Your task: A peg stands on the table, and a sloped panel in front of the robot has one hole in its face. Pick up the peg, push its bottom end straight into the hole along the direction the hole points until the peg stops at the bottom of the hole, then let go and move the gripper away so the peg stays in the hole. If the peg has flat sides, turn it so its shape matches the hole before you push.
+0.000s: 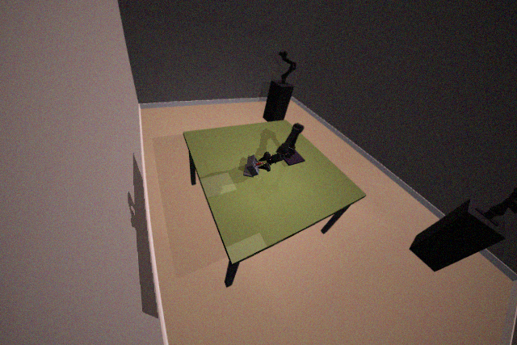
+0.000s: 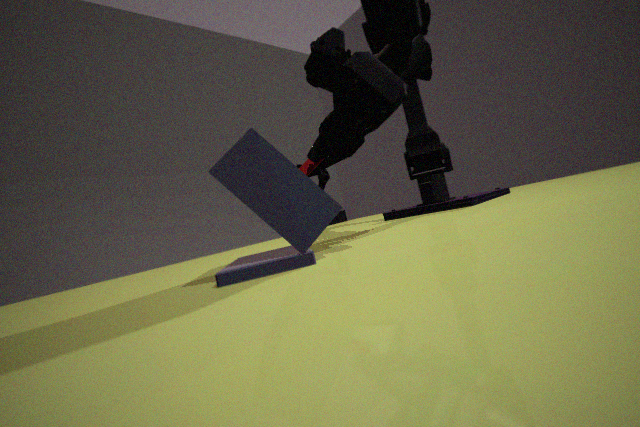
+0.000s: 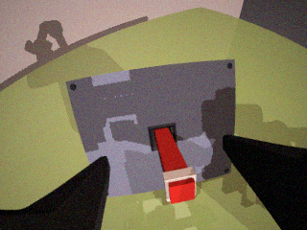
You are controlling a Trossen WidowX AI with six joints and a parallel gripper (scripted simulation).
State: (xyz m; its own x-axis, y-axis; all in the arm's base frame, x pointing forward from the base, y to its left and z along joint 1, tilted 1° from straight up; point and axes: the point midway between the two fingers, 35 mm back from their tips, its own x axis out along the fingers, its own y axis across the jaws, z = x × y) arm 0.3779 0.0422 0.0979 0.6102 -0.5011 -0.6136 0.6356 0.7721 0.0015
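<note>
The red square peg is 1 cm to the left of my gripper tip, 1 cm behind it and 1 cm above it. From my gripper tip the other things lie so: grey-blue sloped panel: 3 cm below, 3 cm ahead, 2 cm to the right.
</note>
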